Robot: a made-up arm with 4 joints. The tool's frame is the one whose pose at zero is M. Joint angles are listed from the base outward.
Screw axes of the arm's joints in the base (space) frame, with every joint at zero. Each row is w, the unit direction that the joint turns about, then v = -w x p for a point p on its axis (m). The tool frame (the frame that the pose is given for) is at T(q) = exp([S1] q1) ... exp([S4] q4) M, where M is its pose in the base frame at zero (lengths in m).
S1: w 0 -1 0 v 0.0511 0 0
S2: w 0 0 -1 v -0.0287 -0.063 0
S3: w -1 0 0 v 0 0.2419 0.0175
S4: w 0 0 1 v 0.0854 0.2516 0
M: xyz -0.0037 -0.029 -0.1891 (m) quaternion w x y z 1 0 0 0
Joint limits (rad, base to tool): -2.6..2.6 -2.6..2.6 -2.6..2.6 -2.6..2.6
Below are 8 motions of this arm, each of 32 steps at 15 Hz.
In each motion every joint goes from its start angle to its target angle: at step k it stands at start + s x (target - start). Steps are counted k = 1, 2, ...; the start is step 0. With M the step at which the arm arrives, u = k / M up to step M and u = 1 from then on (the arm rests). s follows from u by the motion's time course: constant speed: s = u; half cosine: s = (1 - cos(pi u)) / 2; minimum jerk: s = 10 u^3 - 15 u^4 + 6 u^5.
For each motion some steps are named. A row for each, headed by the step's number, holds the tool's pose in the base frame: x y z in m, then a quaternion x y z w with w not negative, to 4 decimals.
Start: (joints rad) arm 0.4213 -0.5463 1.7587 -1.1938
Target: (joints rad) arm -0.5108 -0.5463 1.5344 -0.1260
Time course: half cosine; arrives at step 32
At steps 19, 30, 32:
19: -0.1349 0.0558 -0.0700 -0.6209 -0.2987 0.0704 0.7213
30: -0.1439 0.0834 -0.1119 -0.5980 -0.0505 0.3044 0.7397
32: -0.1453 0.0841 -0.1132 -0.5961 -0.0437 0.3108 0.7390

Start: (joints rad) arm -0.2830 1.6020 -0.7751 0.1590
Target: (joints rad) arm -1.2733 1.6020 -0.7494 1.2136
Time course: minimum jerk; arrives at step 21
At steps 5, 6, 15, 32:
5: -0.1806 -0.0504 -0.1374 0.1145 -0.1621 -0.6095 0.7676
6: -0.1760 -0.0530 -0.1224 0.0940 -0.1439 -0.5904 0.7886
15: -0.0653 -0.0072 -0.0408 -0.0594 0.1781 -0.2565 0.9481
32: -0.0503 0.0190 -0.0480 -0.0590 0.2525 -0.1797 0.9489

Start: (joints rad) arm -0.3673 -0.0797 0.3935 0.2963
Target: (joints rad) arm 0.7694 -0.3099 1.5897 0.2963
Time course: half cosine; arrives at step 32
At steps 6, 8, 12, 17, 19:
6: -0.0561 0.0776 -0.2044 -0.2154 0.1525 0.2216 0.9387
8: -0.0397 0.0809 -0.2114 -0.2584 0.1197 0.2223 0.9325
12: 0.0063 0.0881 -0.2252 -0.3695 0.0345 0.2088 0.9048
17: 0.0813 0.0944 -0.2310 -0.5242 -0.0849 0.1492 0.8341
19: 0.1128 0.0954 -0.2275 -0.5801 -0.1284 0.1128 0.7964

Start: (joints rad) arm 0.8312 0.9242 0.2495 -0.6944
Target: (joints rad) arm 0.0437 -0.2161 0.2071 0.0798
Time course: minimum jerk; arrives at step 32
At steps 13, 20, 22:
13: -0.0091 -0.0806 -0.2031 0.0207 -0.2406 -0.4857 0.8401
20: 0.0300 -0.0513 -0.1732 -0.0934 -0.1301 -0.1277 0.9788
22: 0.0320 -0.0303 -0.1753 -0.1044 -0.0958 -0.0340 0.9893

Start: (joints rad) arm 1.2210 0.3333 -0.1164 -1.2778
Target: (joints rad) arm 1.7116 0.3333 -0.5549 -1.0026
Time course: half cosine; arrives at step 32
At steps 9, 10, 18, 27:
9: 0.1850 -0.1111 -0.3465 0.4969 -0.3974 -0.5012 0.5866
10: 0.1969 -0.1124 -0.3412 0.5052 -0.4024 -0.4879 0.5871
18: 0.3018 -0.1209 -0.2736 0.5729 -0.4537 -0.3530 0.5842
27: 0.3790 -0.1218 -0.1883 0.6144 -0.5027 -0.2190 0.5673

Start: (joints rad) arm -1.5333 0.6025 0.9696 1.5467
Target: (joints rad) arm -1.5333 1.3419 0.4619 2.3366
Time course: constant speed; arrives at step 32
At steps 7, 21, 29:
7: -0.5070 0.2828 0.0069 0.1931 0.8439 0.3943 0.3083
21: -0.4487 0.3472 -0.0677 0.3106 0.8071 0.3199 0.3870
29: -0.4028 0.3653 -0.1159 0.3544 0.7688 0.2969 0.4419

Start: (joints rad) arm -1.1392 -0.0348 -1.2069 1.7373
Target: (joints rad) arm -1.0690 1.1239 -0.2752 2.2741
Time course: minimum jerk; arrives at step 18
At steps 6, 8, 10, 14, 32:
6: -0.0591 0.1797 0.2238 0.5525 -0.0333 0.4085 0.7258
8: -0.0700 0.2623 0.1821 0.4621 0.0281 0.4560 0.7600
10: -0.0788 0.3352 0.1036 0.3738 0.1142 0.4863 0.7815
14: -0.0886 0.3897 -0.0583 0.2748 0.2686 0.4827 0.7870
32: -0.0911 0.3913 -0.0994 0.2594 0.3064 0.4726 0.7846

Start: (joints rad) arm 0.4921 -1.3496 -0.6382 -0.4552
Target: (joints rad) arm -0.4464 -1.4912 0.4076 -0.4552
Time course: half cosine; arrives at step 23
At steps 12, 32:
12: 0.0894 -0.0104 -0.2015 0.0256 0.0362 0.4657 0.8838
32: -0.0290 0.0028 -0.1429 -0.0037 0.0252 0.4981 0.8668

